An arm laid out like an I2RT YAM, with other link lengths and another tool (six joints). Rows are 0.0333 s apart.
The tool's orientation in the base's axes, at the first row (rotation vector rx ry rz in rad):
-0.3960 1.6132 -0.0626
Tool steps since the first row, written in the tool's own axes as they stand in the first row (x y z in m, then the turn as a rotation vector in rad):
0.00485 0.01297 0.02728 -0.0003 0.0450 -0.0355
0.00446 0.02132 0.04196 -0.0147 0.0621 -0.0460
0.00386 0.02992 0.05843 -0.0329 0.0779 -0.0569
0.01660 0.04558 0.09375 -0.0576 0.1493 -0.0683
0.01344 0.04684 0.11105 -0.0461 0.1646 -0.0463
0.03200 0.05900 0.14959 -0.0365 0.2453 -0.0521
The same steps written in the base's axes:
0.02370 0.01612 -0.01068 -0.0443 0.0352 -0.0090
0.03625 0.02695 -0.01394 -0.0578 0.0533 0.0010
0.05050 0.03843 -0.01723 -0.0713 0.0713 0.0150
0.08124 0.05638 -0.03693 -0.0971 0.1430 0.0199
0.09795 0.06189 -0.03581 -0.0792 0.1584 0.0026
0.13242 0.07550 -0.06040 -0.1025 0.2300 -0.0284

